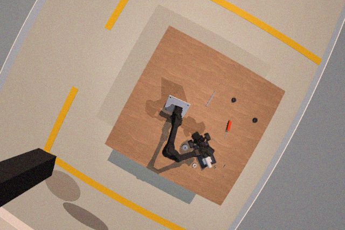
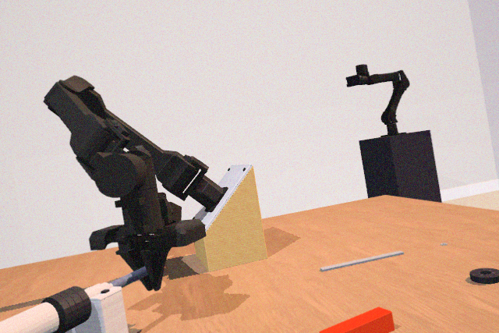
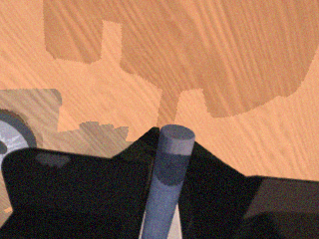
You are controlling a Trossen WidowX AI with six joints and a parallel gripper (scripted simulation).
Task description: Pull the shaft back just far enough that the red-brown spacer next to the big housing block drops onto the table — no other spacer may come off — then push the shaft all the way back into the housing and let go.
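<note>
The blue-grey shaft is 5 cm ahead of my gripper tip, 6 cm to the right of it and 3 cm above it. Also, from my gripper tip: black collar (12 cm ahead, 13 cm to the right, 3 cm above); then orange-red ring (13 cm ahead, 14 cm to the right, 3 cm below); then black spacer (11 cm ahead, 12 cm to the right, 3 cm above).
</note>
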